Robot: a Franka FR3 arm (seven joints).
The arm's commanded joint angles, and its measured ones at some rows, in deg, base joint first. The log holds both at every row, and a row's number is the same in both.
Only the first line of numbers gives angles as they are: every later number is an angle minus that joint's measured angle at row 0.
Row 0, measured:
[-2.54, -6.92, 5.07, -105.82, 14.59, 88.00, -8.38]
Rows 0 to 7, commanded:
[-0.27, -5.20, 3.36, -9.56, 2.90, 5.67, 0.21]
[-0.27, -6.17, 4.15, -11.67, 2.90, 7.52, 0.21]
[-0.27, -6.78, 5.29, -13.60, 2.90, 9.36, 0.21]
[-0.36, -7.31, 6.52, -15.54, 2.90, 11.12, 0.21]
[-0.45, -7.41, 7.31, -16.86, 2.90, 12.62, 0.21]
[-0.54, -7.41, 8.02, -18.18, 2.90, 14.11, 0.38]
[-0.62, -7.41, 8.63, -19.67, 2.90, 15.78, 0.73]
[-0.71, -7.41, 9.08, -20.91, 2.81, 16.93, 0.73]
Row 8, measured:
[0.03, -4.86, 7.55, -14.90, 1.75, 12.18, 0.52]
